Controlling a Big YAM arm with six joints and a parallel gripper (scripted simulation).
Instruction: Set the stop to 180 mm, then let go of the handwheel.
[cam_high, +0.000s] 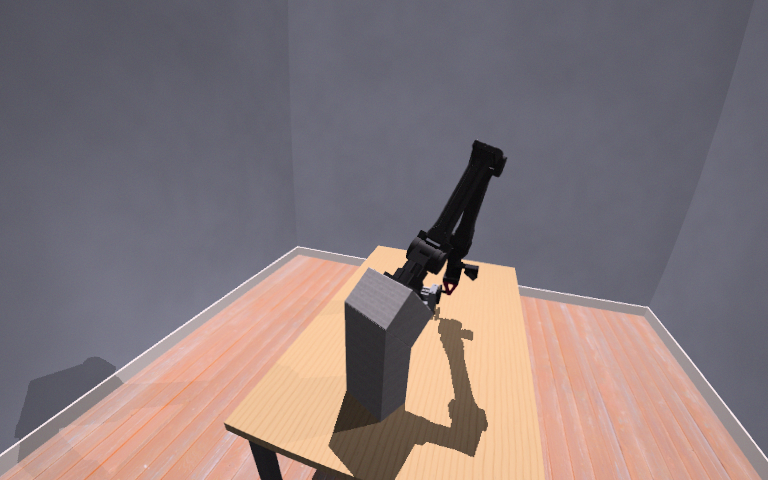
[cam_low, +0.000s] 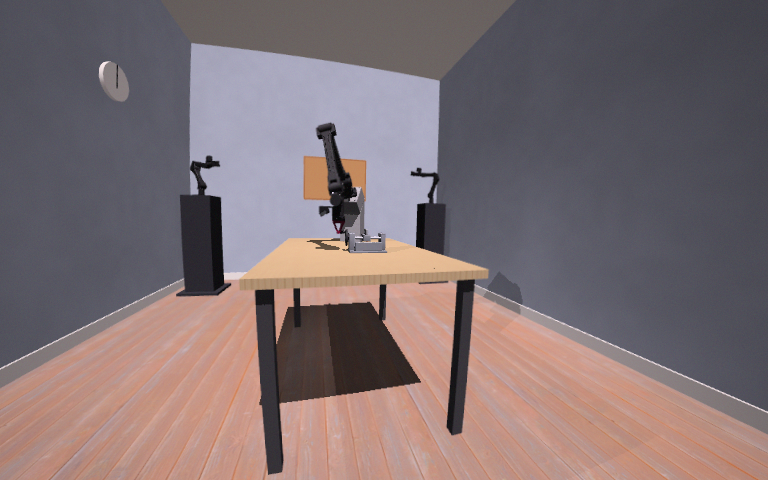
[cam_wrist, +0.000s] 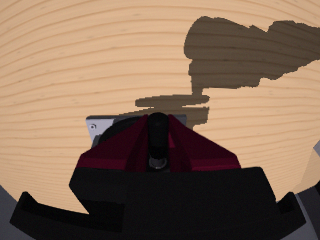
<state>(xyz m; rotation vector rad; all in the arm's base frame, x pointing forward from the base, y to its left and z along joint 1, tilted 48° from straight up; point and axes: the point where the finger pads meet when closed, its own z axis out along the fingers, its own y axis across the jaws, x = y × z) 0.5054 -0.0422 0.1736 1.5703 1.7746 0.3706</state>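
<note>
Now: the black handwheel handle 1 cm to the left of my hand.
</note>
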